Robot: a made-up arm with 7 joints. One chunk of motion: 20 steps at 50 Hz.
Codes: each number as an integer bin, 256 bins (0 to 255) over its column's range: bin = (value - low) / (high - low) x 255, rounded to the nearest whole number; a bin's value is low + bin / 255 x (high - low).
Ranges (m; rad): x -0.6..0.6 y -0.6..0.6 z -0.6..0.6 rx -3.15..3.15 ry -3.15..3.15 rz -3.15..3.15
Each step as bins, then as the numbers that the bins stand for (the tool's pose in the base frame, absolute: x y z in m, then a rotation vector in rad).
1 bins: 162 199 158 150 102 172
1 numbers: 0.1624 0.3365 0.1435 0.5559 -0.6300 1.0994
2 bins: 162 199 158 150 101 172
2 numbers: 0.1624 0.3365 0.1435 0.5559 -0.6547 1.0994
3 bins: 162 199 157 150 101 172
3 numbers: 0.1624 0.3365 0.1388 0.5559 -0.6547 1.0994
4 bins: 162 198 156 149 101 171
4 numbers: 0.1624 0.3318 0.1341 0.5312 -0.6547 1.0747
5 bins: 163 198 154 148 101 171
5 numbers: 0.1671 0.3318 0.1247 0.5065 -0.6547 1.0747
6 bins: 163 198 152 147 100 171
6 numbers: 0.1671 0.3318 0.1153 0.4818 -0.6794 1.0747
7 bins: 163 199 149 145 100 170
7 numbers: 0.1671 0.3365 0.1012 0.4324 -0.6794 1.0500
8 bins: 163 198 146 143 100 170
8 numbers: 0.1671 0.3318 0.0871 0.3829 -0.6794 1.0500
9 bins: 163 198 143 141 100 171
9 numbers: 0.1671 0.3318 0.0729 0.3335 -0.6794 1.0747
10 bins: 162 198 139 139 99 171
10 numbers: 0.1624 0.3318 0.0541 0.2841 -0.7041 1.0747
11 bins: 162 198 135 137 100 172
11 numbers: 0.1624 0.3318 0.0353 0.2347 -0.6794 1.0994
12 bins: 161 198 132 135 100 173
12 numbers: 0.1576 0.3318 0.0212 0.1853 -0.6794 1.1241
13 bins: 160 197 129 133 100 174
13 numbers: 0.1529 0.3271 0.0071 0.1359 -0.6794 1.1488
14 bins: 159 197 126 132 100 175
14 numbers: 0.1482 0.3271 -0.0071 0.1112 -0.6794 1.1735
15 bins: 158 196 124 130 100 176
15 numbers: 0.1435 0.3224 -0.0165 0.0618 -0.6794 1.1982
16 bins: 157 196 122 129 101 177
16 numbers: 0.1388 0.3224 -0.0259 0.0371 -0.6547 1.2229
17 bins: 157 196 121 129 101 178
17 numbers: 0.1388 0.3224 -0.0306 0.0371 -0.6547 1.2476
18 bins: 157 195 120 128 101 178
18 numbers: 0.1388 0.3176 -0.0353 0.0124 -0.6547 1.2476
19 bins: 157 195 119 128 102 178
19 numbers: 0.1388 0.3176 -0.0400 0.0124 -0.6300 1.2476
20 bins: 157 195 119 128 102 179
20 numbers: 0.1388 0.3176 -0.0400 0.0124 -0.6300 1.2724
